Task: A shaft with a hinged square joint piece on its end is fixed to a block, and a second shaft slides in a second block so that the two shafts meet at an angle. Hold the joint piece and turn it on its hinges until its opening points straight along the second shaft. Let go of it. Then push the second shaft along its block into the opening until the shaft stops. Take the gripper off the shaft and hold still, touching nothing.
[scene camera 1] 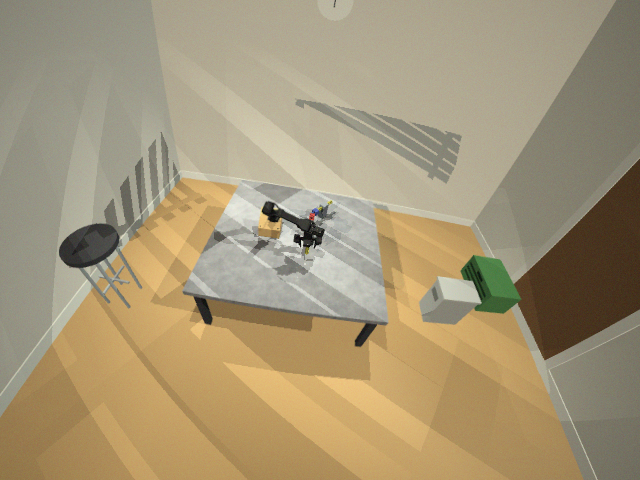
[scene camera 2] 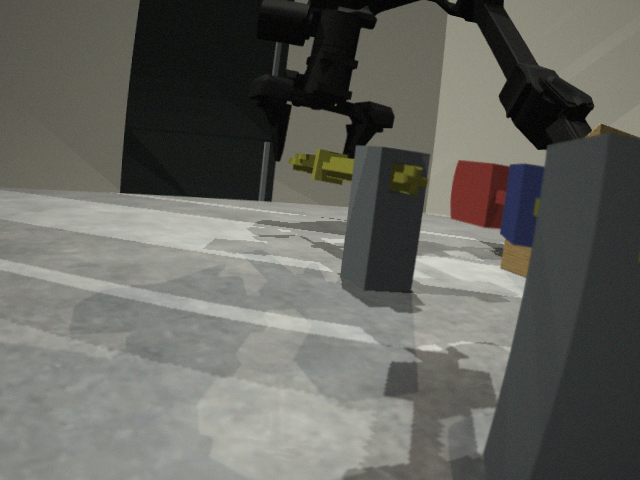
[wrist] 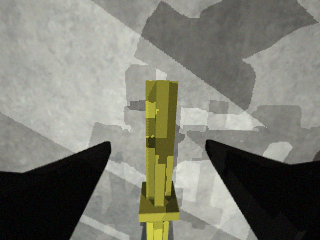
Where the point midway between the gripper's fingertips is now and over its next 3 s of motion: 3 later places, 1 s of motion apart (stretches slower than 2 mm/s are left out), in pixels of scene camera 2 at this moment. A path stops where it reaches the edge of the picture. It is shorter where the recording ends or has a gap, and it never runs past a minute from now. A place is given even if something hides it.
The gripper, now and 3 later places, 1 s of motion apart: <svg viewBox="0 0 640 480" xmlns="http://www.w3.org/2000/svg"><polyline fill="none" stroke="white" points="310,167 306,190 317,193 332,197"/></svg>
